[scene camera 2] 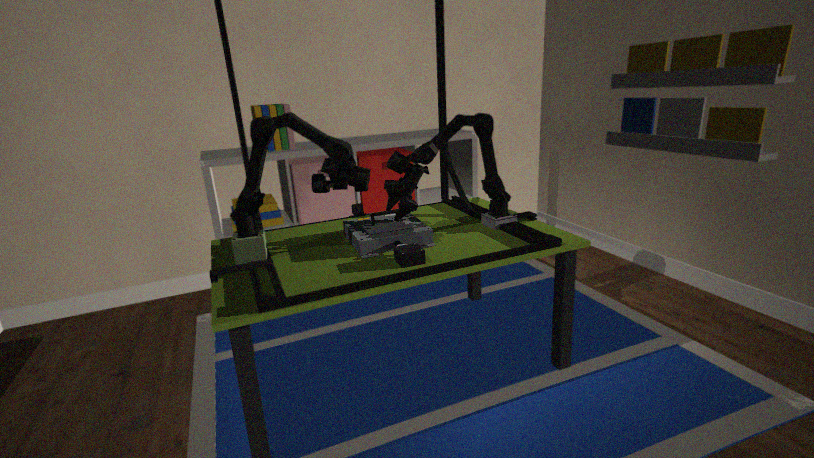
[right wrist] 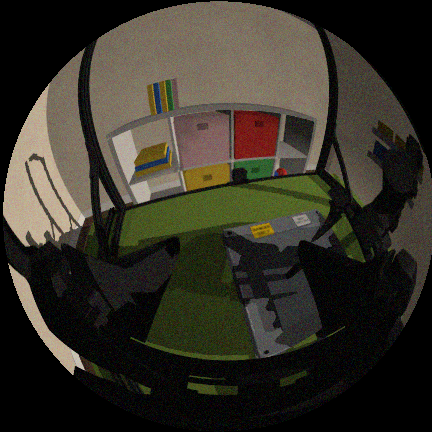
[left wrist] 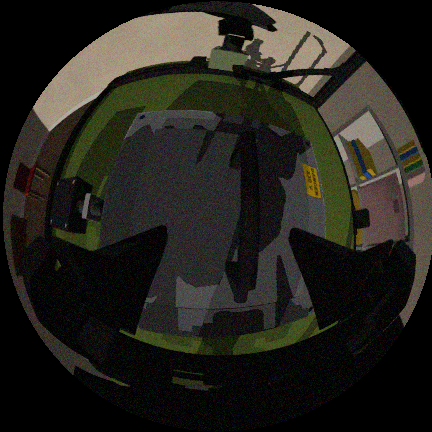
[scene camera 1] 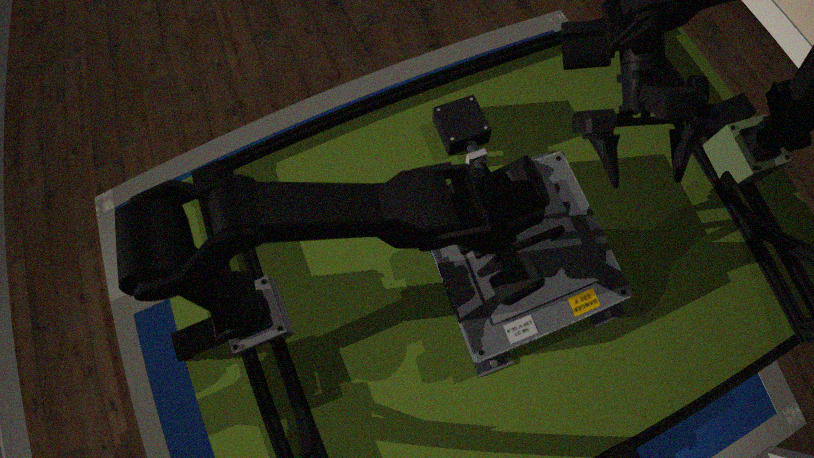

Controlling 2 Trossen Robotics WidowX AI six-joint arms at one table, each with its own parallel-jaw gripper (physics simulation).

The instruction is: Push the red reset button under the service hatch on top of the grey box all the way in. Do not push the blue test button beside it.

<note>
In view: my left gripper (scene camera 1: 514,243), my right gripper (scene camera 1: 647,184) and a grey box (scene camera 1: 488,343).
My left gripper shows as well in scene camera 2 (scene camera 2: 390,216), in the right wrist view (right wrist: 323,260) and in the left wrist view (left wrist: 230,233). My right gripper is seen too in the right wrist view (right wrist: 241,245). The grey box is seen too in the right wrist view (right wrist: 267,338).
</note>
